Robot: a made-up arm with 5 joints.
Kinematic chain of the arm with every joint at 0, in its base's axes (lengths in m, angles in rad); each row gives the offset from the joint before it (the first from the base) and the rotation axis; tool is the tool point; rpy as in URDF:
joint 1: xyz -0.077 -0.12 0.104 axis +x
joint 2: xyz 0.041 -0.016 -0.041 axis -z
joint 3: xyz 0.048 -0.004 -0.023 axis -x
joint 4: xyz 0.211 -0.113 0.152 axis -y
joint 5: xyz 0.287 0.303 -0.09 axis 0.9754 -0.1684 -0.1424
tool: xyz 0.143 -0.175 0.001 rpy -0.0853 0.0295 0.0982
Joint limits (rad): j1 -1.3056..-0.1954 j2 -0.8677..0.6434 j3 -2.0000..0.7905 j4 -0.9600..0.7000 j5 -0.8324..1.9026
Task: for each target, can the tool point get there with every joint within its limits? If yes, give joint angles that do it. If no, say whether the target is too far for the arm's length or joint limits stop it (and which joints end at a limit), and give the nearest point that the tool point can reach.
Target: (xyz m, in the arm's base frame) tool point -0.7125 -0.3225 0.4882
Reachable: no: joint limits stop it (at a limit: joint 1, joint 2, joint 3, joint 4) | nearest point 0.1052 -0.5357 0.3579 | short by 0.855 m
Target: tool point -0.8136 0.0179 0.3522
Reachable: no: joint limits stop it (at a limit: joint 1, joint 2, joint 4, joint 5) | nearest point -0.1157 0.3323 0.1332 | short by 0.796 m
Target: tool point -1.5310 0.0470 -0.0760
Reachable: no: too far | nearest point -0.1483 0.1988 -0.2396 | short by 1.401 m
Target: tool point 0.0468 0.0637 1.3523
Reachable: no: too far | nearest point 0.2113 -0.1163 0.8167 | short by 0.589 m
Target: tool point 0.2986 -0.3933 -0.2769
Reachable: yes | joints -1.2088 -0.6511 0.2798 -0.6713 1.3572
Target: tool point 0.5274 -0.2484 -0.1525
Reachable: yes | joints -1.1781 0.0099 -0.5068 -0.3710 1.3773
